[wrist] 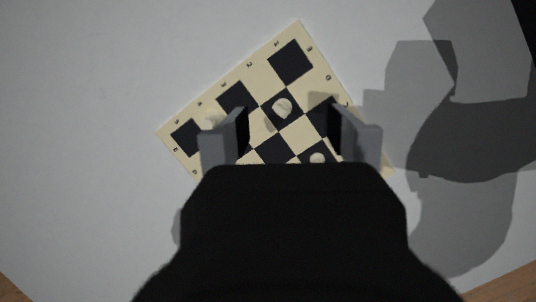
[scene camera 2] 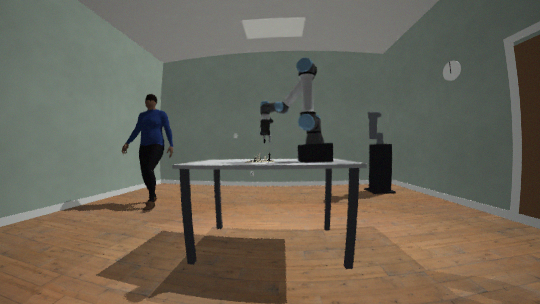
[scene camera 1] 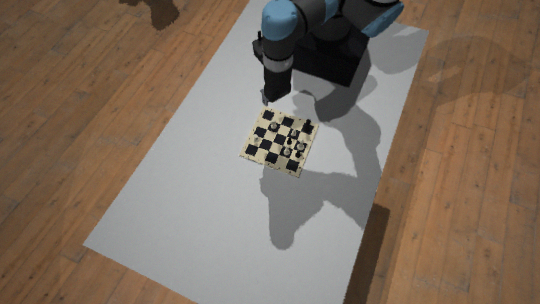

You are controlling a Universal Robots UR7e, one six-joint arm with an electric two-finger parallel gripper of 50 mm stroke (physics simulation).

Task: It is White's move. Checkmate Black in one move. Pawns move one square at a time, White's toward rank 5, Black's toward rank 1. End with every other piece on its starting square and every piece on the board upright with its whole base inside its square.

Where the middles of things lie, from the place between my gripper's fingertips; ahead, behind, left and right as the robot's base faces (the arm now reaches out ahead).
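Chessboard (scene camera 1: 269, 151): my gripper 50 mm short of it, 50 mm to the right of it, 150 mm above it.
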